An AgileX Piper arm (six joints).
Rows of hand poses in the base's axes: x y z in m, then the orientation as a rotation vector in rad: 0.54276 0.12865 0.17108 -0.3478 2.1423 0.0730; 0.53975 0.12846 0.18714 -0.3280 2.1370 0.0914; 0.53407 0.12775 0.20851 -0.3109 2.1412 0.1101; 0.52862 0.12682 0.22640 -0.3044 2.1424 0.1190; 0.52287 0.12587 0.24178 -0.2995 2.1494 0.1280; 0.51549 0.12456 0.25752 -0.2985 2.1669 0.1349; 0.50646 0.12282 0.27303 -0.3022 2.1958 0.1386; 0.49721 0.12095 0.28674 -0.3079 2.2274 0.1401; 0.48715 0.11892 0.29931 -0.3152 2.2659 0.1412; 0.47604 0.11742 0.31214 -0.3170 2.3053 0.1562; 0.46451 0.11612 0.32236 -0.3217 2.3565 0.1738; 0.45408 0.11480 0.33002 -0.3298 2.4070 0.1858; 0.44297 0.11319 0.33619 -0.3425 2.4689 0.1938; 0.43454 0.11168 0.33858 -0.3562 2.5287 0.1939; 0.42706 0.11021 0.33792 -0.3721 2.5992 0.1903; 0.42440 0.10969 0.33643 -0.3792 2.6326 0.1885; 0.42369 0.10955 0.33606 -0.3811 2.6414 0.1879; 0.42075 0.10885 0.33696 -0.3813 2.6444 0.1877; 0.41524 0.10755 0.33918 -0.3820 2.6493 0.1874; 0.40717 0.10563 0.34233 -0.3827 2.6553 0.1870; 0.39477 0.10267 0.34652 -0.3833 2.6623 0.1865
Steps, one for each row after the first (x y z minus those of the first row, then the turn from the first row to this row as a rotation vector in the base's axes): -0.00301 -0.00019 0.01606 0.0215 -0.0041 -0.0066; -0.00869 -0.00090 0.03743 0.0410 0.0016 -0.0121; -0.01414 -0.00183 0.05532 0.0497 0.0037 -0.0135; -0.01989 -0.00278 0.07070 0.0570 0.0117 -0.0142; -0.02727 -0.00409 0.08644 0.0599 0.0299 -0.0139; -0.03630 -0.00583 0.10195 0.0572 0.0590 -0.0125; -0.04555 -0.00770 0.11566 0.0517 0.0907 -0.0108; -0.05561 -0.00973 0.12823 0.0444 0.1291 -0.0087; -0.06672 -0.01123 0.14106 0.0486 0.1702 -0.0054; -0.07825 -0.01253 0.15128 0.0515 0.2235 -0.0002; -0.08868 -0.01385 0.15894 0.0493 0.2755 0.0052; -0.09979 -0.01546 0.16511 0.0410 0.3383 0.0113; -0.10822 -0.01697 0.16750 0.0274 0.3978 0.0152; -0.11570 -0.01844 0.16684 0.0092 0.4674 0.0184; -0.11836 -0.01896 0.16535 0.0007 0.5004 0.0196; -0.11907 -0.01910 0.16498 -0.0016 0.5091 0.0199; -0.12201 -0.01980 0.16588 -0.0023 0.5120 0.0197; -0.12752 -0.02110 0.16810 -0.0034 0.5168 0.0196; -0.13559 -0.02302 0.17125 -0.0048 0.5227 0.0195; -0.14799 -0.02598 0.17544 -0.0063 0.5295 0.0191
